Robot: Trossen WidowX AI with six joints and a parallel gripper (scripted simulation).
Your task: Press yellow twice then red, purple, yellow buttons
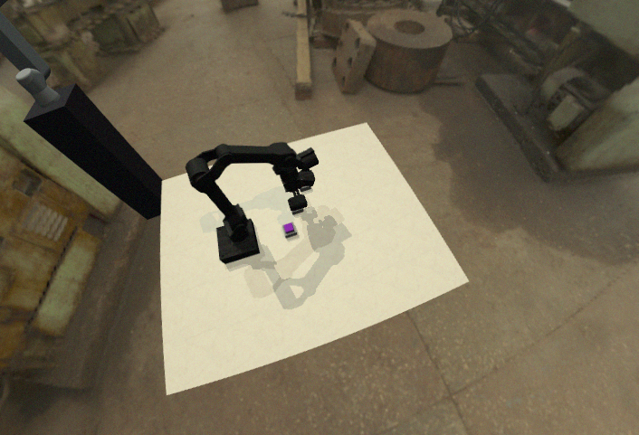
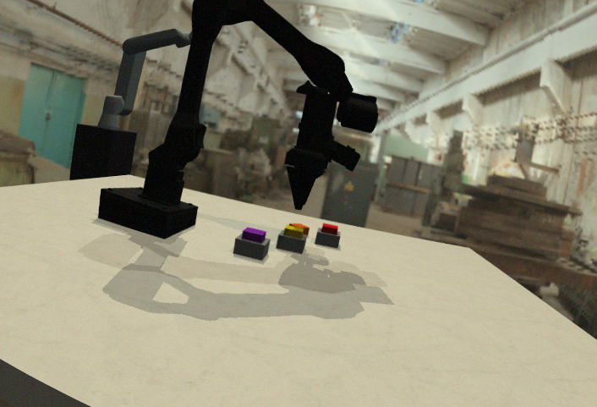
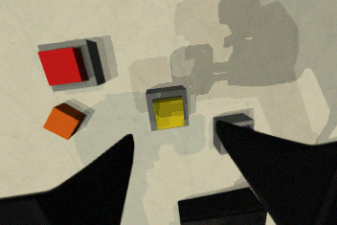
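Now: gripper tip 5 cm above the yellow button. Also, from my gripper tip: red button (6 cm ahead, 10 cm to the left, 5 cm below); orange block (13 cm to the left, 7 cm below); purple button (6 cm behind, 9 cm to the right, 5 cm below).
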